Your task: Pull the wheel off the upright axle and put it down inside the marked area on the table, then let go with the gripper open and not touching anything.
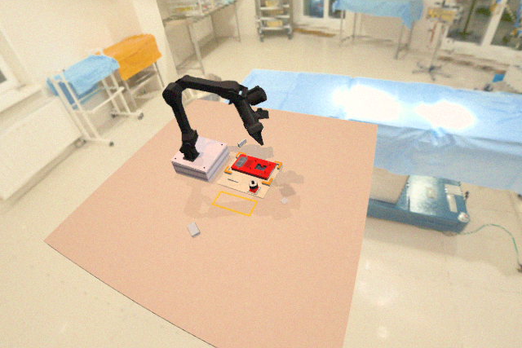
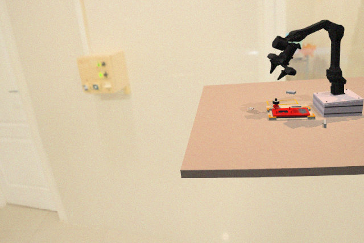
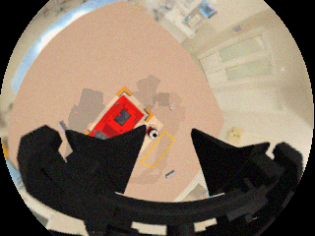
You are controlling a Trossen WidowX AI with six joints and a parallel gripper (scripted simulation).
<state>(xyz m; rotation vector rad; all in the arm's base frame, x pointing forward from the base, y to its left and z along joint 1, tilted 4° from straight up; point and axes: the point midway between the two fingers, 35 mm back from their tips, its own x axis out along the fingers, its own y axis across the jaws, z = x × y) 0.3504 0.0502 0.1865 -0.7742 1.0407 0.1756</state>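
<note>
The grey wheel is 3 cm behind my gripper tip, 8 cm to the right of it and 18 cm below it.
</note>
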